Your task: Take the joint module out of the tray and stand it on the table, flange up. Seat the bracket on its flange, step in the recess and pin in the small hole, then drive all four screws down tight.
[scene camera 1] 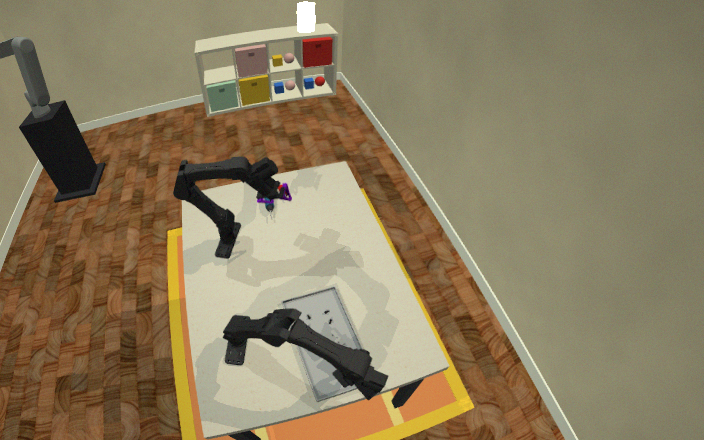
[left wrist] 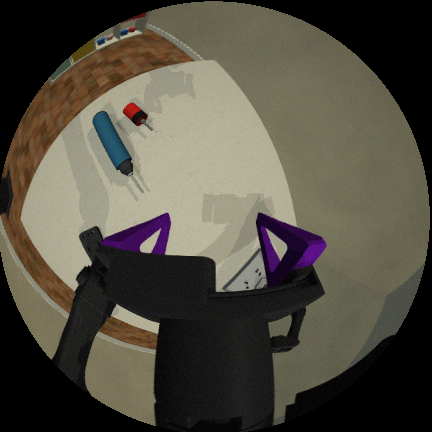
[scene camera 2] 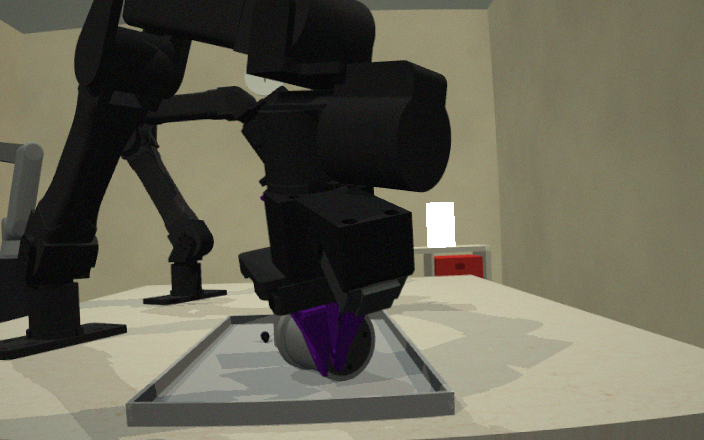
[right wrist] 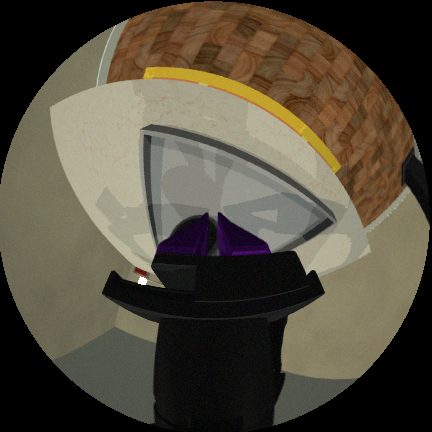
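Where they show: left gripper, fingertip midpoint: (scene camera 1: pixel 282 200) (left wrist: pixel 212 217); right gripper, fingertip midpoint: (scene camera 2: pixel 329 371) (right wrist: pixel 212 217); left arm's base, link origin: (scene camera 1: pixel 228 239) (scene camera 2: pixel 187 299); right arm's base, link origin: (scene camera 1: pixel 238 340) (scene camera 2: pixel 55 342).
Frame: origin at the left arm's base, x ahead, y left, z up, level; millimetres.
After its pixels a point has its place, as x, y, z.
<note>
The joint module (scene camera 2: pixel 288 342) {536, -505, 34} (right wrist: pixel 192 220) {591, -497, 14} lies on its side in the tray (scene camera 2: pixel 290 412) {592, -602, 8} (right wrist: pixel 146 190) {655, -493, 13} (scene camera 1: pixel 309 294) {409, -229, 13}, with a dark round end facing scene camera 2. My right gripper (scene camera 2: pixel 332 371) {585, -527, 18} (right wrist: pixel 212 217) {585, -527, 18} is shut, its purple fingertips in front of the module and nothing between them. Dark screws (scene camera 1: pixel 326 311) (scene camera 2: pixel 265 336) lie in the tray. The bracket (scene camera 1: pixel 336 339) {534, -408, 17} is faint there, partly behind the right arm. My left gripper (scene camera 1: pixel 275 197) {252, 90, 186} (left wrist: pixel 212 217) {252, 90, 186} is open and empty, high over the table's far end. A blue screwdriver (left wrist: pixel 111 140) {135, 258, 41} lies on the table in the left wrist view.
A short red screwdriver (left wrist: pixel 135 114) {191, 309, 33} lies beside the blue one. The right arm (scene camera 1: pixel 327 345) {523, -565, 333} crosses over the tray. The table (scene camera 1: pixel 415 337) {825, -367, 0} ends close to the tray's near edge. A shelf unit (scene camera 1: pixel 201 77) stands by the far wall.
</note>
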